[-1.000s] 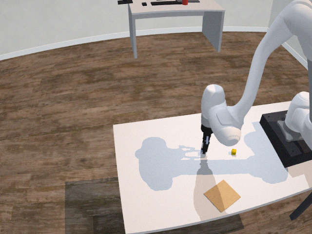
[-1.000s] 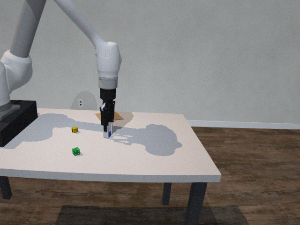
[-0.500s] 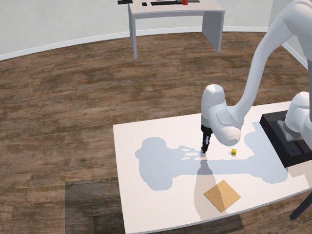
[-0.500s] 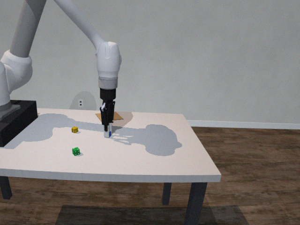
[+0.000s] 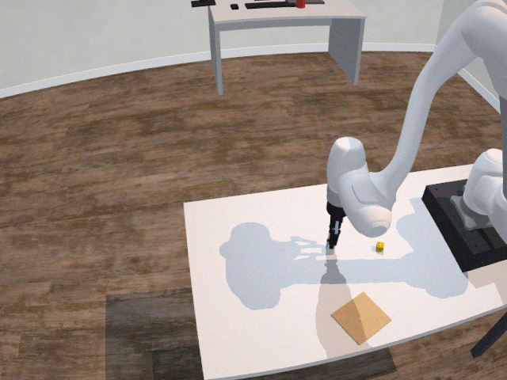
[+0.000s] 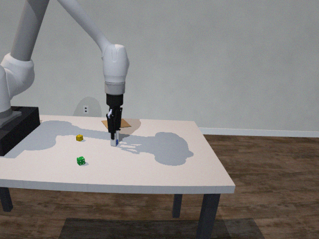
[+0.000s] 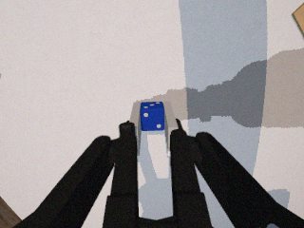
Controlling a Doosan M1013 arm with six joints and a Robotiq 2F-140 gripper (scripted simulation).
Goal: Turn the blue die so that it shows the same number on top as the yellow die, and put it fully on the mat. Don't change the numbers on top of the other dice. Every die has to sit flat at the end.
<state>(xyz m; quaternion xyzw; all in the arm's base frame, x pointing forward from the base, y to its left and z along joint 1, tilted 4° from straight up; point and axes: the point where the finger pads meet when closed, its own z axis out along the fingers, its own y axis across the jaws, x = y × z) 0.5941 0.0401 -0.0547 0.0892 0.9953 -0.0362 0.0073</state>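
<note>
Right now my hand is 280 mm to the right of the tan mat, 60 mm past it and 30 mm above it. Round my hand: yellow die: 180 mm behind, 20 mm below, 10 mm to the left; blue die: 20 mm below; green die: 200 mm to the right, 90 mm behind, 20 mm below.
</note>
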